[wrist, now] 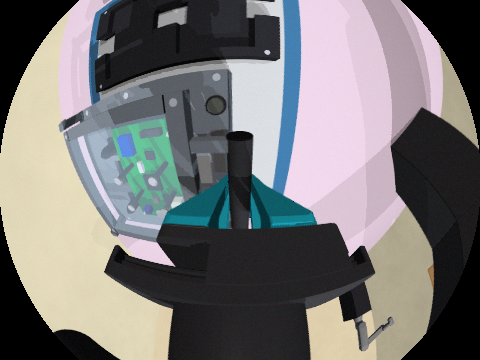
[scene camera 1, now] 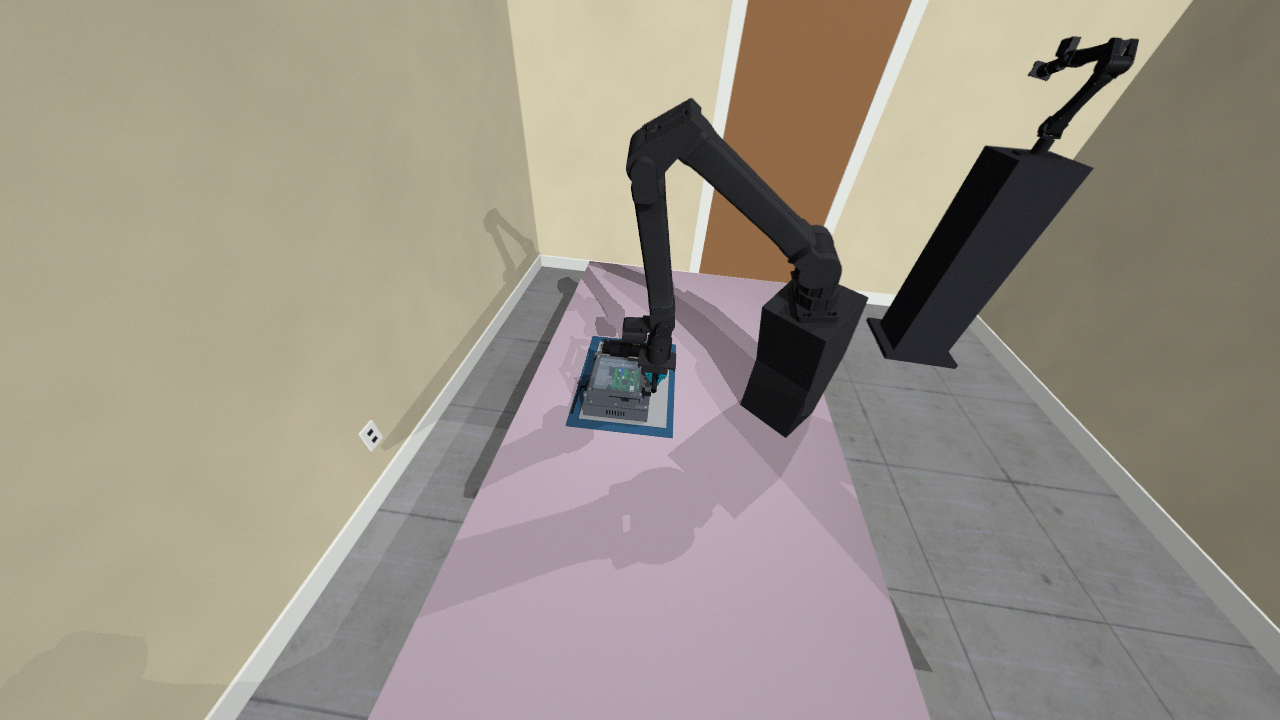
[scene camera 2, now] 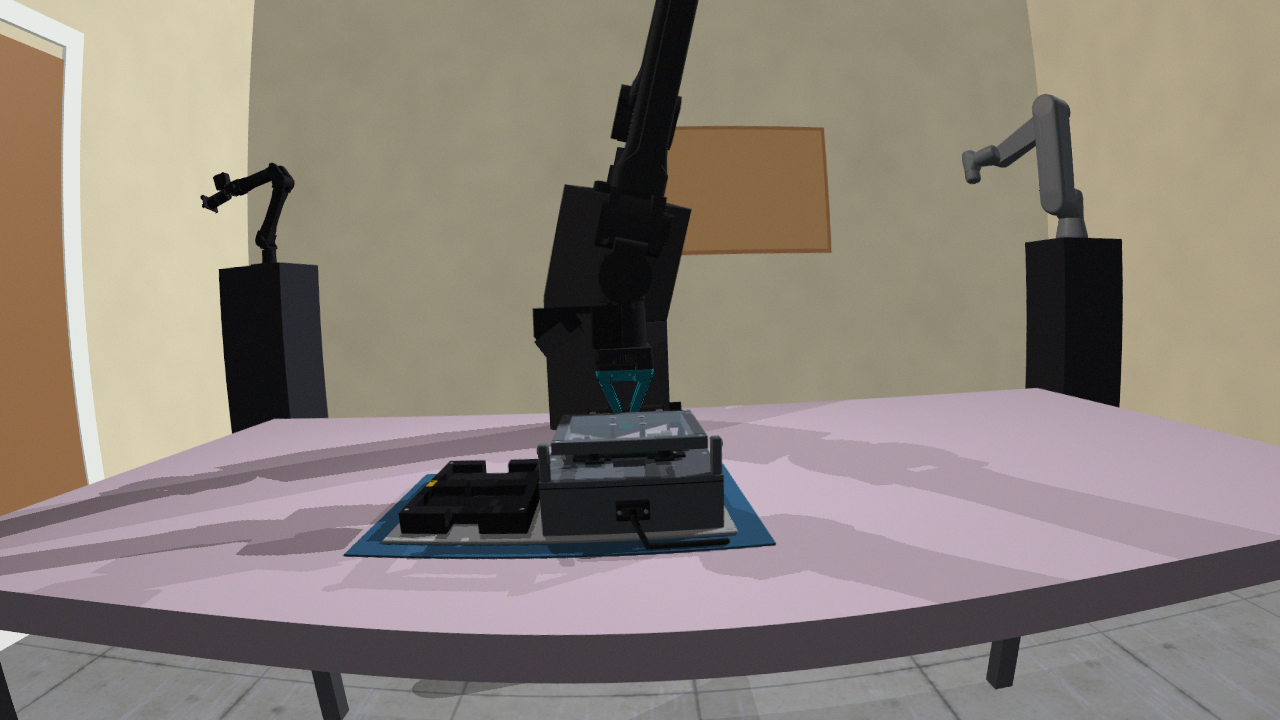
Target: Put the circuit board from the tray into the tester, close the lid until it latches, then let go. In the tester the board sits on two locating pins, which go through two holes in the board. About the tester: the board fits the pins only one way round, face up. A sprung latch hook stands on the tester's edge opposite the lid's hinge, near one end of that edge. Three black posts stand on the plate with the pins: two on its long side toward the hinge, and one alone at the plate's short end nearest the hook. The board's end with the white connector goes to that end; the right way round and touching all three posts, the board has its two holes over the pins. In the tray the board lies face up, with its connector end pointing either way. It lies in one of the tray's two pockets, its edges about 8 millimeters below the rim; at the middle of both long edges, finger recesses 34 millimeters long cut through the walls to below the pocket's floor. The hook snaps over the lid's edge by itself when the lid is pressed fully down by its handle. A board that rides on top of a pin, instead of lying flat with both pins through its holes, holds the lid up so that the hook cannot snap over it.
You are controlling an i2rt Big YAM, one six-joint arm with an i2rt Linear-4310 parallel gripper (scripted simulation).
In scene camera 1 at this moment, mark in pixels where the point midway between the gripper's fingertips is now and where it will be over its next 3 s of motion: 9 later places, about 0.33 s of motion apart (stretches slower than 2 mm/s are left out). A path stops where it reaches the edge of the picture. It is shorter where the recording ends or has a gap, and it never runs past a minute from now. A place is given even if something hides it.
The gripper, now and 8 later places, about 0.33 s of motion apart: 654, 384; 654, 384; 653, 382; 653, 377; 653, 369; 655, 363; 655, 359; 656, 358; 656, 358
